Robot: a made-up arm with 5 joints.
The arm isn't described. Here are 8 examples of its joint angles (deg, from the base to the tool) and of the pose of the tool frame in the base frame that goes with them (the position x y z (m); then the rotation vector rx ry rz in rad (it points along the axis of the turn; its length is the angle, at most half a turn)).
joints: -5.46 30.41 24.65 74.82 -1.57
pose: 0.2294 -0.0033 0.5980 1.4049 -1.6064 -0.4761
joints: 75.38 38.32 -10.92 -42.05 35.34
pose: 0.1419 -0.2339 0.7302 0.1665 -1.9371 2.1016
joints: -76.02 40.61 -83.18 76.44 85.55
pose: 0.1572 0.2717 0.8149 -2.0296 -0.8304 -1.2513
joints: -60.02 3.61 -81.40 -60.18 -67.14
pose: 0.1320 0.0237 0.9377 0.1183 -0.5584 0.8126
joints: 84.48 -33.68 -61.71 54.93 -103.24
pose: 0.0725 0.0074 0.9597 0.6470 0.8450 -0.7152
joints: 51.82 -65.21 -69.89 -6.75 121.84
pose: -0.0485 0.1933 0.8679 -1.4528 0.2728 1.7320
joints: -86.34 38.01 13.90 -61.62 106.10
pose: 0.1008 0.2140 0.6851 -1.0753 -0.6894 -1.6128
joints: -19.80 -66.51 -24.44 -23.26 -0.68
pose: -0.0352 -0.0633 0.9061 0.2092 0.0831 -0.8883
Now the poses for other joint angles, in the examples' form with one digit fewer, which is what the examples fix.
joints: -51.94 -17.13 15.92 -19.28 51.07
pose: 0.188 0.115 0.841 -1.344 0.403 -1.314
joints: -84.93 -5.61 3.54 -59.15 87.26
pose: 0.102 0.139 0.850 -0.473 0.115 -1.392
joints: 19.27 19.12 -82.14 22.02 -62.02
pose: 0.248 -0.077 0.930 -0.109 1.206 -0.394
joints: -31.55 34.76 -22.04 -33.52 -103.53
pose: 0.323 0.124 0.740 -0.370 1.396 1.110
